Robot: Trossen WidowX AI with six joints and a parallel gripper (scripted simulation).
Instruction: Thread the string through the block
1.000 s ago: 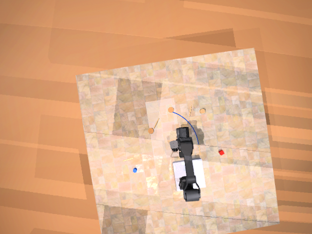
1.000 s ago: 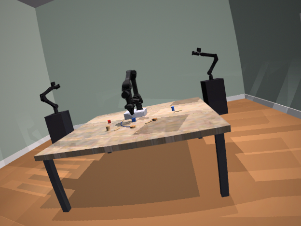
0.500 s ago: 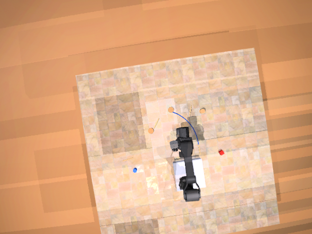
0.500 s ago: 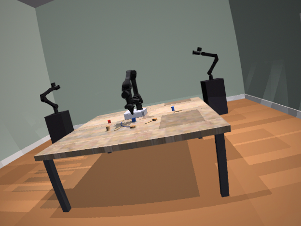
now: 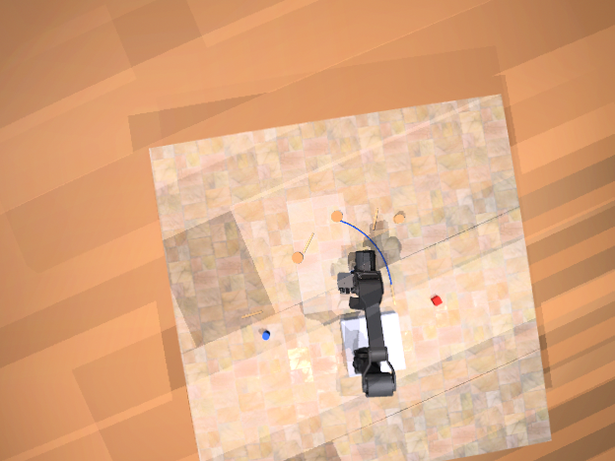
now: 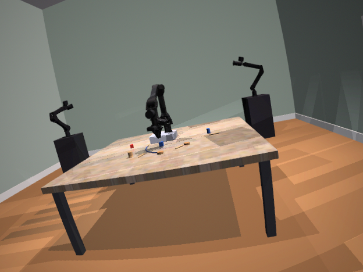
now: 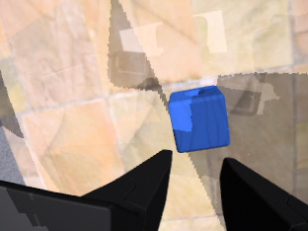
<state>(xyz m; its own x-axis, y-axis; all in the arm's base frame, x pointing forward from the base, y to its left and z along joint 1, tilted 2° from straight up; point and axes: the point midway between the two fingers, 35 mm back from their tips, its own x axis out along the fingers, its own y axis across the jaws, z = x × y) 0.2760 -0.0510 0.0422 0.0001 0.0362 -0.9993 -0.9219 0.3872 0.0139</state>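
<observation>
My gripper tip is 50 mm above the blue cube and 10 mm short of it. From my gripper tip the other things lie so: thin wooden stick: 110 mm to the right, 90 mm behind, 60 mm below; then red cube: 250 mm to the right, 160 mm behind, 50 mm below; then wooden block: 190 mm to the right, 160 mm ahead, 40 mm below.
</observation>
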